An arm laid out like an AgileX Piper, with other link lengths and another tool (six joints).
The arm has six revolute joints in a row. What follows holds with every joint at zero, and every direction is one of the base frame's. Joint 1 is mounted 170.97 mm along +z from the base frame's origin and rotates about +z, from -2.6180 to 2.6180 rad. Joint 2 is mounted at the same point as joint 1 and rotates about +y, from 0.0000 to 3.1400 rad. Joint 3 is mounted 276.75 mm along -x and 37.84 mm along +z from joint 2 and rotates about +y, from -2.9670 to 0.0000 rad. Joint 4 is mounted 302.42 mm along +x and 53.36 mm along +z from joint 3 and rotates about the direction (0.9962, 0, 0.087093), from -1.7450 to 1.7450 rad. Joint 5 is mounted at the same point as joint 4 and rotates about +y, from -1.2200 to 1.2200 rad. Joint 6 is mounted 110.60 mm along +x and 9.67 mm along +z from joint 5 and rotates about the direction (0.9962, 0, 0.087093), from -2.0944 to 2.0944 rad. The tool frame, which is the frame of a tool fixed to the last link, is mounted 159.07 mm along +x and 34.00 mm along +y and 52.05 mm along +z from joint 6; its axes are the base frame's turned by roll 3.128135, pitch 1.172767 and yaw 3.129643 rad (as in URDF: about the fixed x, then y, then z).
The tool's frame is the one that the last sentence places.
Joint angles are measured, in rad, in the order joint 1, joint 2, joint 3, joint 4, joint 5, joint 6. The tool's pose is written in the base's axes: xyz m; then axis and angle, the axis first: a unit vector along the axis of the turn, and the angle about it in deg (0 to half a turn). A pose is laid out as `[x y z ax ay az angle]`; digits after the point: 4 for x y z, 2 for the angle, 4 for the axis.
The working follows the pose.
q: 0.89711, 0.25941, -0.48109, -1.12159, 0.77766, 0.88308
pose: [0.2772 0.1161 0.4092 -0.1511 0.9884 -0.0122 121.70]
Where each joint sits with the arm in this pose, in the base's axes (m; each line is computed from the numbers above, not from the rounded line before):
joint 1: 0.0000 0.0000 0.1710
joint 2: 0.0000 0.0000 0.1710
joint 3: -0.1608 -0.2015 0.2785
joint 4: 0.0159 0.0199 0.3971
joint 5: 0.0159 0.0199 0.3971
joint 6: 0.1242 0.0431 0.3889
the tool: 0.2772 0.1161 0.4092

